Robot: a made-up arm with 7 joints. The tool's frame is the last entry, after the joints.
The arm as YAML. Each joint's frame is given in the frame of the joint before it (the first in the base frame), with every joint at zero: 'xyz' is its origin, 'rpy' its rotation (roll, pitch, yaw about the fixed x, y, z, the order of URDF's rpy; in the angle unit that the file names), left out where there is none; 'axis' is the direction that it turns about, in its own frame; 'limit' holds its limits. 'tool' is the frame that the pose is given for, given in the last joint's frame.
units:
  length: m
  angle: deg
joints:
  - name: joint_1
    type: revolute
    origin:
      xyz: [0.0, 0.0, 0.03]
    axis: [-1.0, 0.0, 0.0]
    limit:
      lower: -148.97
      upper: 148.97
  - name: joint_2
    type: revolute
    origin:
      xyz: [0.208, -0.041, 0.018]
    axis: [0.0, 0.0, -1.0]
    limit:
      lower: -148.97
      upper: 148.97
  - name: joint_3
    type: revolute
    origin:
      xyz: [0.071, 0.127, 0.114]
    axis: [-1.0, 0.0, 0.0]
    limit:
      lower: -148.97
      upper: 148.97
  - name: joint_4
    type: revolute
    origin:
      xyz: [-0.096, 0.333, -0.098]
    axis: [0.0, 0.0, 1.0]
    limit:
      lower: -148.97
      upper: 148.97
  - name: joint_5
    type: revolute
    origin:
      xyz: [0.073, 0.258, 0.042]
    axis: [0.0, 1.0, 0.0]
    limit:
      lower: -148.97
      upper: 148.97
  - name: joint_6
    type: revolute
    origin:
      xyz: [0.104, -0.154, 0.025]
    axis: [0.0, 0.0, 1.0]
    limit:
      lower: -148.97
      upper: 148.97
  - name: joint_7
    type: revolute
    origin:
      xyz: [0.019, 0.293, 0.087]
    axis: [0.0, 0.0, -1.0]
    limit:
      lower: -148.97
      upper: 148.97
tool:
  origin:
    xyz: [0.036, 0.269, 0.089]
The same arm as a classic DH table. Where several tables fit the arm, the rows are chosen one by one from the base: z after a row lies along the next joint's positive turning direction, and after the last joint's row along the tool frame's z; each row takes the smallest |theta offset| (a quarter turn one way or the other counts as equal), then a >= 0, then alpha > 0; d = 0 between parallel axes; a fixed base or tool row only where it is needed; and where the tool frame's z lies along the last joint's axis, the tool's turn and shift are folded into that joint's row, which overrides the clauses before.
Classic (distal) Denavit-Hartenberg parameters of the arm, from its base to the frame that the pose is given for. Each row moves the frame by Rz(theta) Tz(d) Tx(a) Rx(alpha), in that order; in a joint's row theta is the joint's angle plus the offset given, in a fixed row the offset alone. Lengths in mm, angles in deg.
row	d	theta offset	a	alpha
base (fixed)	30	-90	0	90
joint_1	-208	0	41	90
joint_2	-132	0	-127	-90
joint_3	25	0	-333	-90
joint_4	-56	90	73	-90
joint_5	104	0	104	90
joint_6	0	86.29	293.6	180
joint_7	0	3.91	271.4	180
tool (fixed)	201	-82.38	0	0
Joint limits (deg, base to tool): -148.97..148.97 -148.97..148.97 -148.97..148.97 -148.97..148.97 -148.97..148.97 -148.97..148.97 -148.97..148.97

